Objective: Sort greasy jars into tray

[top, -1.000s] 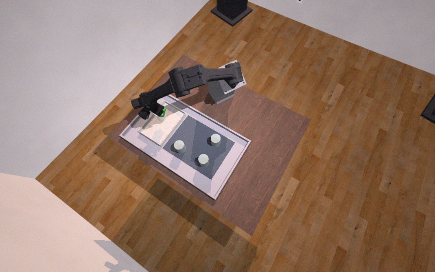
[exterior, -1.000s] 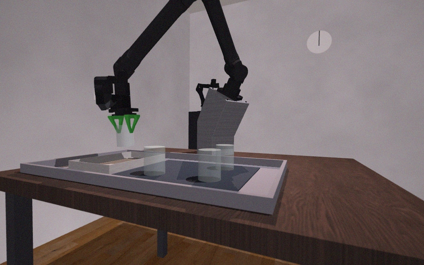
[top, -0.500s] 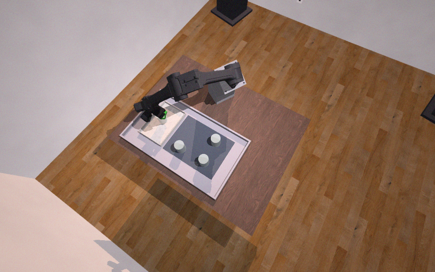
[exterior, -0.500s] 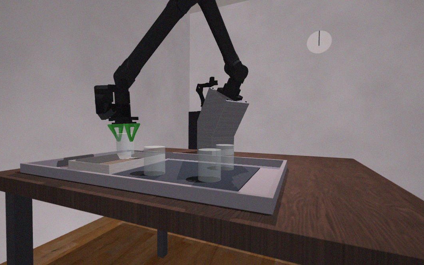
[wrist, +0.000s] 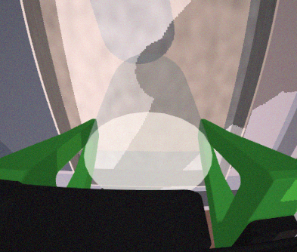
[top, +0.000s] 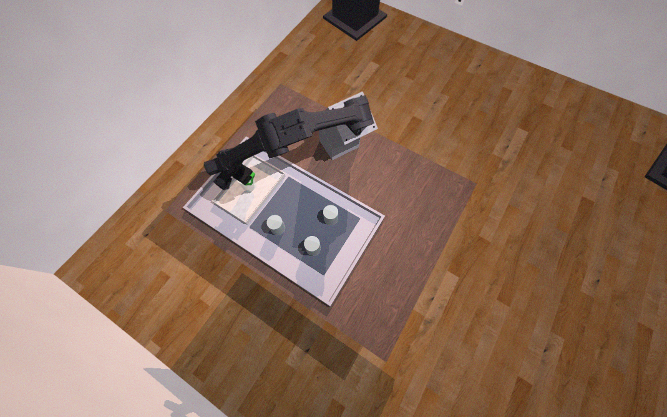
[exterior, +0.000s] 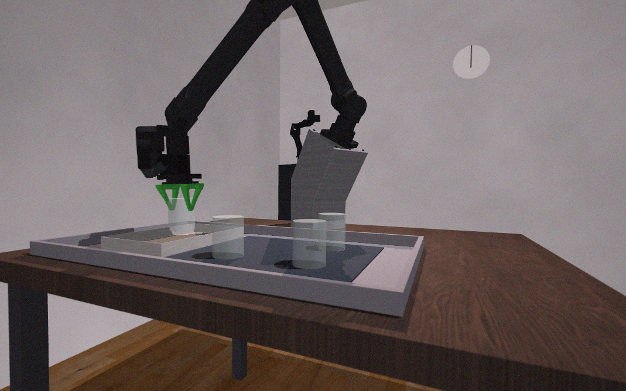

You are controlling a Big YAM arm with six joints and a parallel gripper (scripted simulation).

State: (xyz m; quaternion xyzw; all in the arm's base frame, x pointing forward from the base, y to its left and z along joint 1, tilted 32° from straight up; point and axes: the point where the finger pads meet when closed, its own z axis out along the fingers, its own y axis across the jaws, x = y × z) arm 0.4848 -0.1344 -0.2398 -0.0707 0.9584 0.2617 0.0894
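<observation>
My hand is 9 cm above the cream tray. The rest, counted from my hand: rimmed steel top: 21 cm to the left, 10 cm below, 2 cm behind; then dark drying mat: 32 cm to the left, 9 cm below, 6 cm behind.
</observation>
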